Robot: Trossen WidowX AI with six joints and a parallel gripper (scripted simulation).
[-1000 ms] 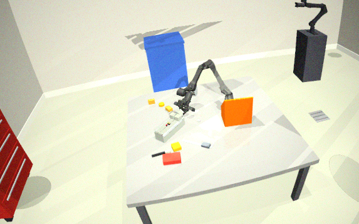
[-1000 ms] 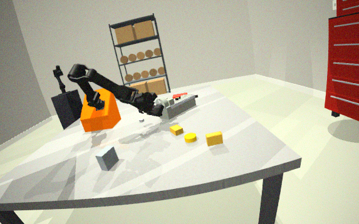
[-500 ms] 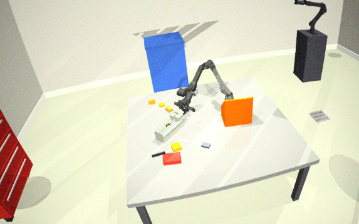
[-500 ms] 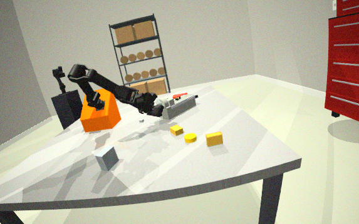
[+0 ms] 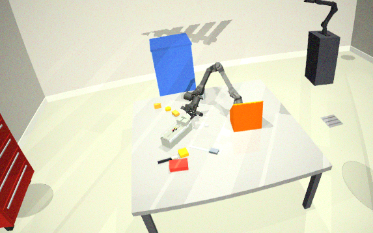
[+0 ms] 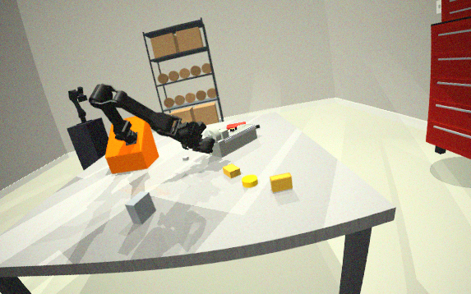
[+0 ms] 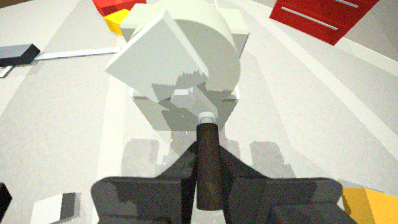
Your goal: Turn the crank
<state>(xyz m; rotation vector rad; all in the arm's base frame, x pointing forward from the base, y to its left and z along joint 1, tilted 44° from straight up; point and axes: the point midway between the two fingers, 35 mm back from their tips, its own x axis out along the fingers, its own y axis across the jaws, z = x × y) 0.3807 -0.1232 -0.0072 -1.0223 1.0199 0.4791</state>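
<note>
Now: gripper tip 30 mm below the dark brown crank handle, 10 mm to the left of it and 10 mm past it. The rest, counted from my gripper tip: yellow block: 330 mm to the left, 60 mm ahead, 20 mm below; then grey cube: 390 mm to the right, 160 mm behind; then red pointer: 160 mm to the left, 110 mm ahead, 40 mm above.
</note>
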